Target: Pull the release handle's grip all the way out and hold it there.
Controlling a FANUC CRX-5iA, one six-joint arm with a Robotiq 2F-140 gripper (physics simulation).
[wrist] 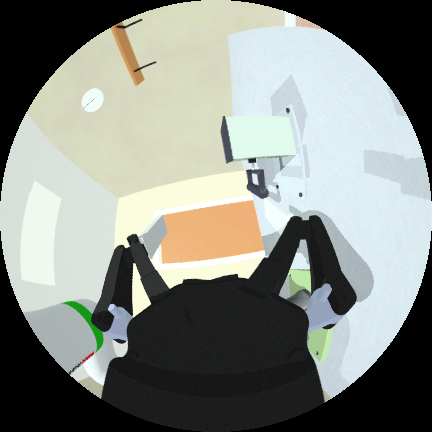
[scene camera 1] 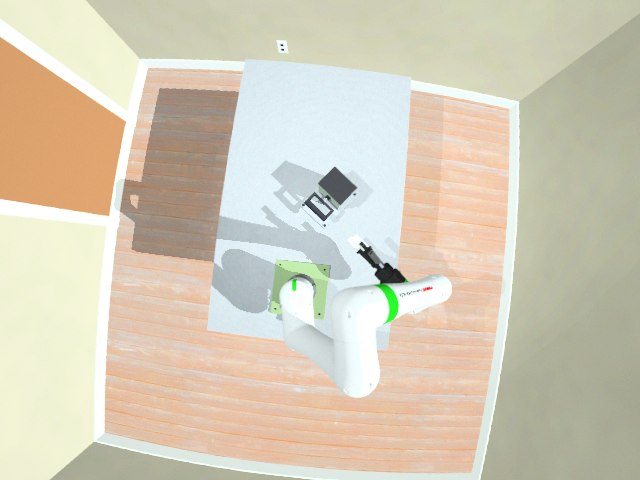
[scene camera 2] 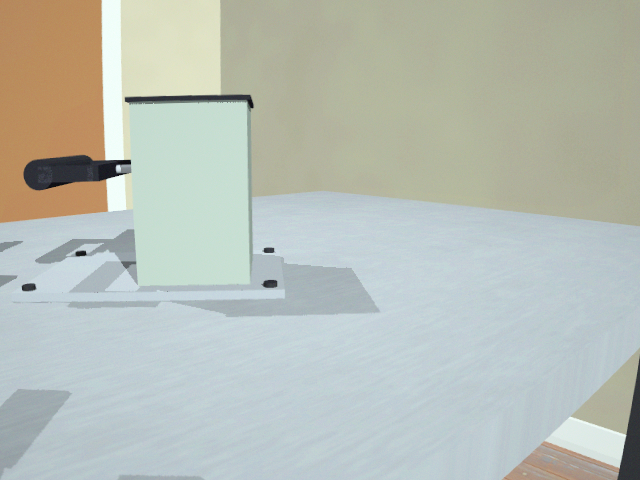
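The release handle's black frame-shaped grip (scene camera 1: 314,212) (scene camera 2: 39,174) (wrist: 257,191) stands out from the side of a pale green box (scene camera 2: 191,196) (wrist: 261,137) with a dark lid (scene camera 1: 337,184). In scene camera 2 a short piece of bright rod (scene camera 2: 124,168) shows between grip and box. My gripper (scene camera 1: 357,241) (wrist: 213,215) is open and empty. In scene camera 1 it is to the lower right of the grip, apart from it. In the wrist view the grip is beyond the fingertips, nearer the right finger. The gripper does not show in scene camera 2.
The box stands on a pale base plate (scene camera 2: 149,295) with dark bolts, on the light grey table (scene camera 1: 320,113) (scene camera 2: 439,320) (wrist: 340,100). The arm's green mounting plate (scene camera 1: 322,304) (wrist: 320,345) is at the table's near end. The arm (scene camera 1: 356,341) bends out beyond the table's near edge.
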